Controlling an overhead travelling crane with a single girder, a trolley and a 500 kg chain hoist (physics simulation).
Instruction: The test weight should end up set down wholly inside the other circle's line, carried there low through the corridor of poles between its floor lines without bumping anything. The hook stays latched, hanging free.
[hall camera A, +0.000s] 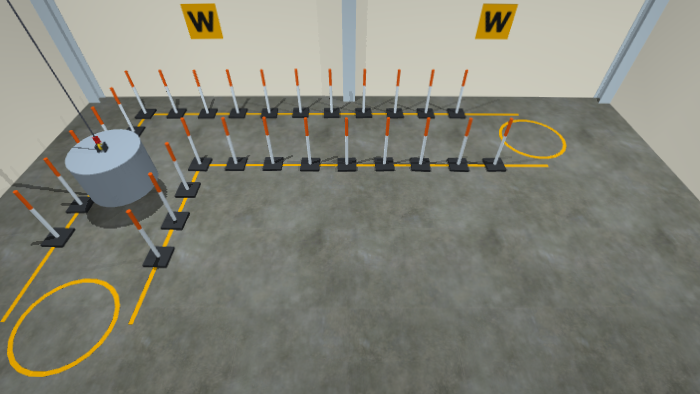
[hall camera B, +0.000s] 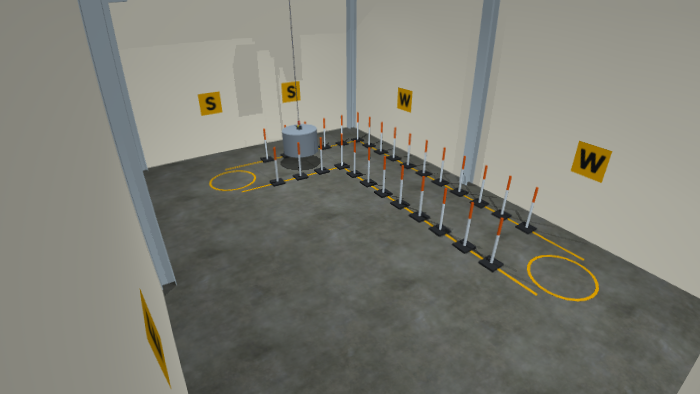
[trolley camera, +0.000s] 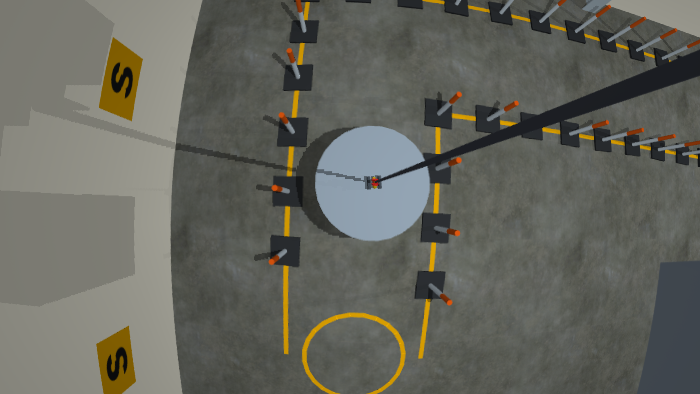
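Note:
The test weight (hall camera A: 112, 170) (hall camera B: 300, 141) (trolley camera: 360, 210), a grey-blue cylinder, hangs upright a little above the floor, its shadow beneath it. It is between the two pole rows of the short corridor leg. My hook (hall camera A: 101, 146) (hall camera B: 299, 126) (trolley camera: 373, 182) is shut on the weight's lifting point at the middle of its top. In the trolley view the weight's right edge overlaps a pole base; contact cannot be seen. The near circle (hall camera A: 119, 305) (hall camera B: 232, 190) (trolley camera: 303, 355) lies at the short leg's open end. The other circle (hall camera A: 565, 145) (hall camera B: 598, 285) lies at the long leg's far end.
Poles (hall camera A: 161, 197) (hall camera B: 275, 165) (trolley camera: 445, 231) on black bases line both floor lines (hall camera A: 145, 295) (hall camera B: 560, 246) (trolley camera: 286, 310). The corridor bends at the back left in hall camera A. The long leg runs along the W wall (hall camera A: 410, 60). The S wall (trolley camera: 155, 165) stands beside the short leg.

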